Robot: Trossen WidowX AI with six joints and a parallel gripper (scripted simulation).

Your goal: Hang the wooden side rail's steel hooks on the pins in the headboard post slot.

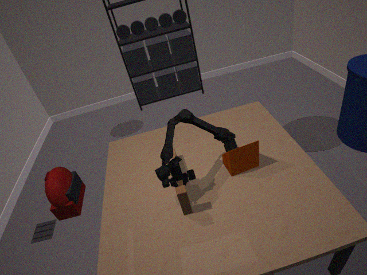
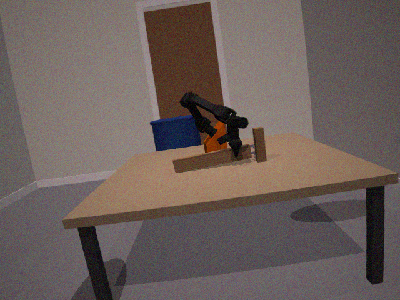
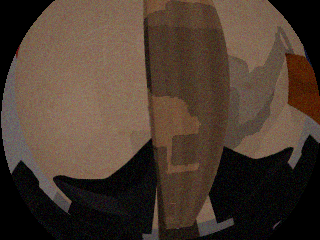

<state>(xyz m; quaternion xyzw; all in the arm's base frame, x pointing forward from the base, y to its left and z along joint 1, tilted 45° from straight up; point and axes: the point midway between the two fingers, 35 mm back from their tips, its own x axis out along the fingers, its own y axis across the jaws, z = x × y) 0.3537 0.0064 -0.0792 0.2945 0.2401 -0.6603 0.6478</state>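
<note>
The headboard post lies 13 cm to the left of my gripper tip, 4 cm above it and 1 cm ahead of it.
</note>
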